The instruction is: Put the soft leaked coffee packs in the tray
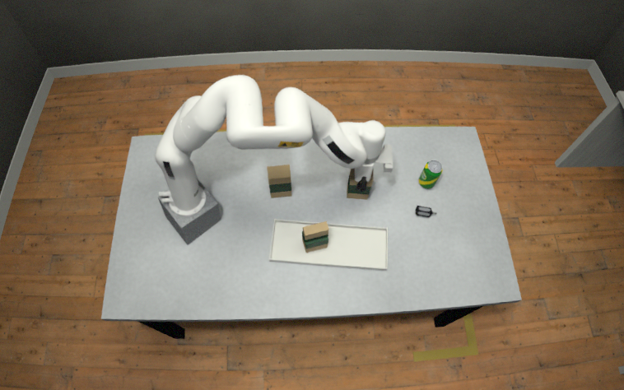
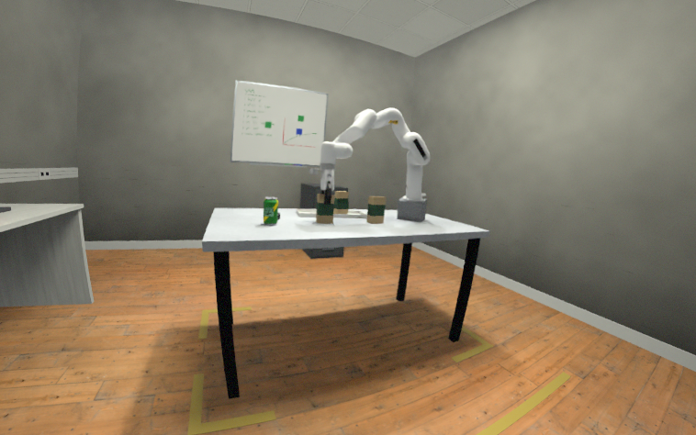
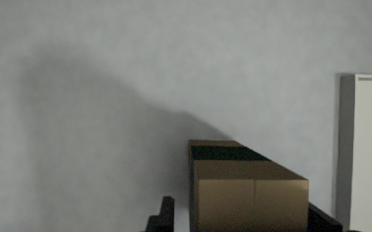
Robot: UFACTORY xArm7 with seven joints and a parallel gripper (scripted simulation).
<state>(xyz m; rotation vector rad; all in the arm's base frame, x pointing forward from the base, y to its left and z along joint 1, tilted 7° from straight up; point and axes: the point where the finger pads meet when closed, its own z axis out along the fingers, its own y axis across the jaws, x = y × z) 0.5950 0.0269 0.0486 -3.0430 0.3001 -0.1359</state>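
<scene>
The white tray lies 19 cm to the right of my hand, 13 cm behind it and 10 cm below it. Round my hand: green soda can (28 cm ahead, 5 cm below, 2 cm to the left).
</scene>
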